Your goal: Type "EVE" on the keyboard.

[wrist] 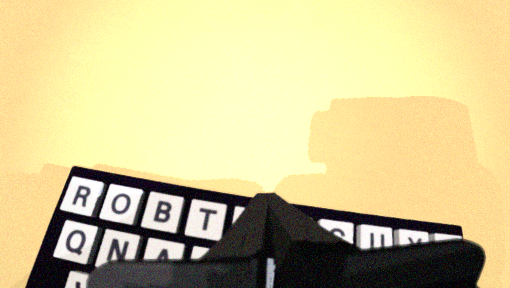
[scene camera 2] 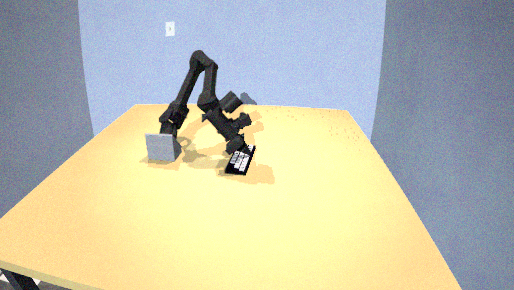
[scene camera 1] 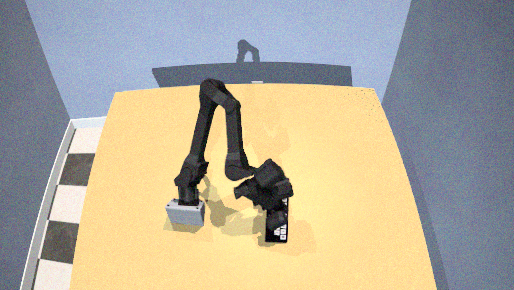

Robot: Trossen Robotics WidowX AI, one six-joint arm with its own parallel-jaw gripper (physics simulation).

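Pixels of known places: gripper, between the fingertips: (wrist: 265, 201) (scene camera 2: 250, 154) (scene camera 1: 287, 210); arm's base, origin of its link: (scene camera 2: 166, 140) (scene camera 1: 188, 203).
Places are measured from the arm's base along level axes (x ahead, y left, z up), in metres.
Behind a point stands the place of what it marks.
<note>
The black keyboard (scene camera 1: 276, 238) {x 0.272, y -0.125, z -0.048 m} (scene camera 2: 239, 165) {x 0.284, y -0.103, z -0.042 m} (wrist: 162, 212) {x 0.316, y 0.018, z -0.042 m} with white letter keys lies on the table under my gripper (scene camera 1: 285, 214) {x 0.320, y -0.029, z -0.037 m} (scene camera 2: 248, 151) {x 0.320, y -0.029, z -0.037 m} (wrist: 265, 201) {x 0.320, y -0.029, z -0.037 m}. The gripper is shut and empty, its fingertips together. In the wrist view they cover the middle of the top row, just right of the T key (wrist: 206, 220) {x 0.313, y -0.002, z -0.042 m}. A sliver of the E key (wrist: 239, 214) {x 0.315, y -0.017, z -0.042 m} shows beside the left finger. R, O and B show to the left, parts of G, U and X to the right. The fingers hide the lower rows there, and the V key does not show. I cannot tell whether the tips touch a key.
The arm's grey base block (scene camera 1: 185, 213) {x -0.007, y -0.050, z 0.020 m} (scene camera 2: 161, 147) {x -0.006, y -0.050, z -0.006 m} stands on the wooden table (scene camera 1: 350, 165) {x 0.600, y 0.146, z -0.060 m} (scene camera 2: 320, 200) {x 0.530, y -0.283, z -0.060 m}, left of the keyboard. The arm arches up and over from it. A wall (scene camera 1: 210, 30) (scene camera 2: 300, 50) rises behind the table's far edge. Arm shadows fall around the keyboard.
</note>
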